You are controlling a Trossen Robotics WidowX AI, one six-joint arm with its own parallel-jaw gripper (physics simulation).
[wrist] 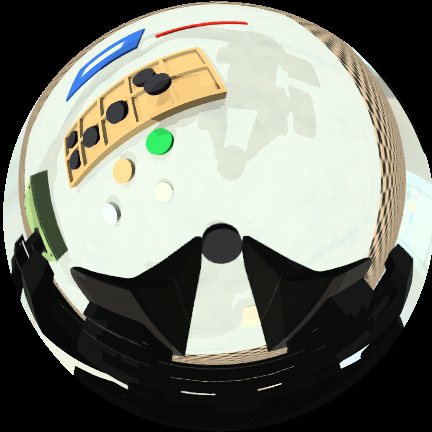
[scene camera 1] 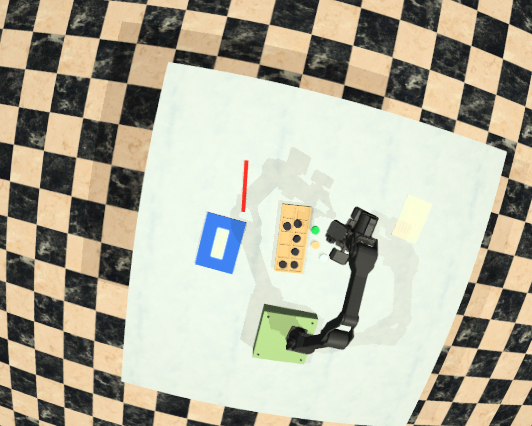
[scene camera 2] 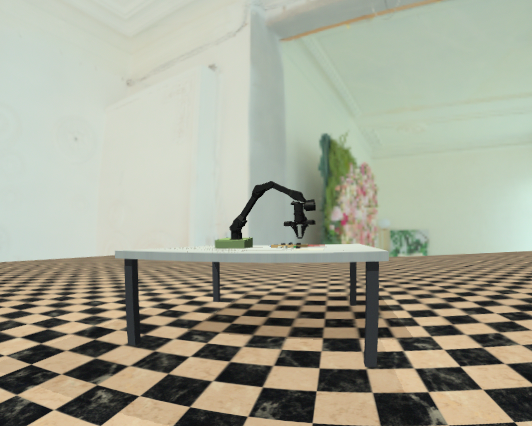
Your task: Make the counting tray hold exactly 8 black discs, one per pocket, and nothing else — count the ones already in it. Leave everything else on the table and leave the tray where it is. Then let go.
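The tan counting tray [scene camera 1: 290, 245] [wrist: 195, 75] has two columns of pockets. Its end row farthest from the green base is empty. Beyond it come a row with two black discs, two rows with one each, and an end row with two. Two of these discs [wrist: 143, 76] [wrist: 157, 83] overlap in the wrist view. My gripper [scene camera 1: 339, 244] [scene camera 2: 300, 237] [wrist: 221, 241] is shut on a black disc at its fingertips, held above the table to the right of the tray. Whether another disc lies beneath is hidden.
A green disc [scene camera 1: 315, 230] [wrist: 159, 141], a tan disc [scene camera 1: 315, 244] [wrist: 123, 170], a cream disc [wrist: 163, 192] and a white disc [scene camera 1: 324, 257] [wrist: 111, 213] lie beside the tray. A blue frame [scene camera 1: 203, 249], red bar [scene camera 1: 245, 186], pale card [scene camera 1: 412, 219] and green base [scene camera 1: 270, 345] also stand around.
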